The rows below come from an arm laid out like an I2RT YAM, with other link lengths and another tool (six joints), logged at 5 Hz.
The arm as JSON. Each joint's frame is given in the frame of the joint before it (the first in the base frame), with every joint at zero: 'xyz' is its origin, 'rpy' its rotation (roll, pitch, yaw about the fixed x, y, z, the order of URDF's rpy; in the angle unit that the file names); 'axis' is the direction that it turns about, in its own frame. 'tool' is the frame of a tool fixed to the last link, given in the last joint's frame.
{
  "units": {
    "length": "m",
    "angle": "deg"
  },
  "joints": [
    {
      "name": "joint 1",
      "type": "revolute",
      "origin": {
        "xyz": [
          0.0,
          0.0,
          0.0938
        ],
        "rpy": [
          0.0,
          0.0,
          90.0
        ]
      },
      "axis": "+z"
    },
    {
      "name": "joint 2",
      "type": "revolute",
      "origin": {
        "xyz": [
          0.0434,
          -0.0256,
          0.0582
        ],
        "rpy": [
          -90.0,
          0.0,
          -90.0
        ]
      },
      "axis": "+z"
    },
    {
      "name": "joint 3",
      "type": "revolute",
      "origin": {
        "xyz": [
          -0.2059,
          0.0,
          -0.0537
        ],
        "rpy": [
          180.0,
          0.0,
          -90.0
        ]
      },
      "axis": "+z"
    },
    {
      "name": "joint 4",
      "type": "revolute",
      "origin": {
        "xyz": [
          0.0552,
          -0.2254,
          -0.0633
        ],
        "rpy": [
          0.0,
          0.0,
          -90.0
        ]
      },
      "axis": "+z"
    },
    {
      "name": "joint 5",
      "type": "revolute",
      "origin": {
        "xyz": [
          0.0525,
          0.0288,
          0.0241
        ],
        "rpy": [
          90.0,
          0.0,
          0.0
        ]
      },
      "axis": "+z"
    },
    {
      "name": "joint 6",
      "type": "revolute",
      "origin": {
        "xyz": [
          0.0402,
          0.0,
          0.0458
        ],
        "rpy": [
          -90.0,
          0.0,
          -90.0
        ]
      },
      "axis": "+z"
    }
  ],
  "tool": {
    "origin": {
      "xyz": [
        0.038,
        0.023,
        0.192
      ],
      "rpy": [
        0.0,
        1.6,
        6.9
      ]
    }
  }
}
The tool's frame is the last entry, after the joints.
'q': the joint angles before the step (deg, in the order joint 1, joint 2, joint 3, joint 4, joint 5, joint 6). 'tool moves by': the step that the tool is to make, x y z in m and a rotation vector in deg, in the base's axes. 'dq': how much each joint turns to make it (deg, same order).
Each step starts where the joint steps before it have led.
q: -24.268, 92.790, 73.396, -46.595, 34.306, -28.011
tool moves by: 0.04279, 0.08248, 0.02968, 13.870, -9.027, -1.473
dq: 7.630, 2.251, 13.459, -15.450, -11.714, 16.388
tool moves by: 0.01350, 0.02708, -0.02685, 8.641, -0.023, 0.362
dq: -0.408, 4.496, 0.532, 0.855, -8.103, 1.956
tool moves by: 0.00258, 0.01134, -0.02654, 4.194, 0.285, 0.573
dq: -0.859, 1.795, -3.796, 4.125, -4.157, -0.309
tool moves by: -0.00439, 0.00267, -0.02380, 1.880, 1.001, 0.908
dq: -1.121, 1.194, -4.044, 3.956, -1.929, -1.617
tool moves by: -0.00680, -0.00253, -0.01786, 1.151, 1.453, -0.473
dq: -1.252, 1.479, -2.245, 2.056, -0.756, -0.630
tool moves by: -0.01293, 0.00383, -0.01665, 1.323, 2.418, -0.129
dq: -0.462, 0.938, -2.486, 0.729, -0.448, -0.255
